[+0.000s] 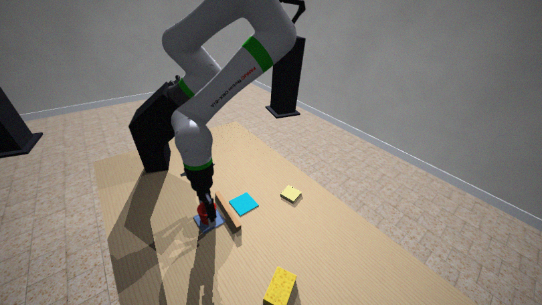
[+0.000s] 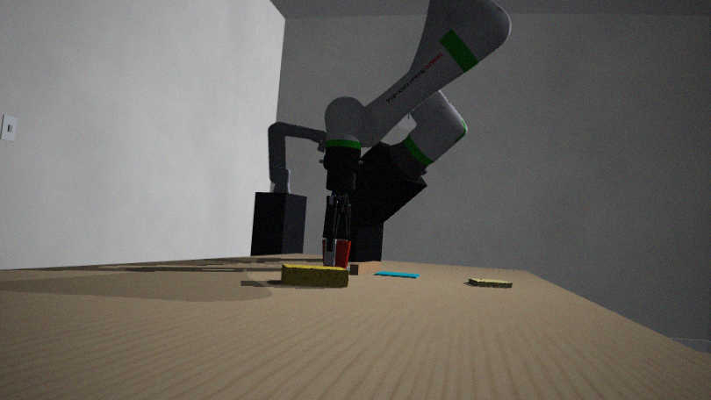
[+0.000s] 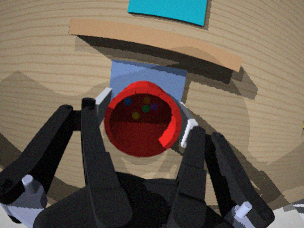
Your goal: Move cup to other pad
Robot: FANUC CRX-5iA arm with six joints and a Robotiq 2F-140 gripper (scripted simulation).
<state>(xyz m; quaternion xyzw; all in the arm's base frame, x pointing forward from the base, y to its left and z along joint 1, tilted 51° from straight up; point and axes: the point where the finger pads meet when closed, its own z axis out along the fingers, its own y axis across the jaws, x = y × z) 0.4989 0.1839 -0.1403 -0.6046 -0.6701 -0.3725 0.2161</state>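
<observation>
The red cup lies 2 cm below my hand. Round my hand: cyan pad 16 cm to the left, 5 cm below, 3 cm behind; blue pad 5 cm below; wooden rail 8 cm to the left, 4 cm below, 1 cm behind.
</observation>
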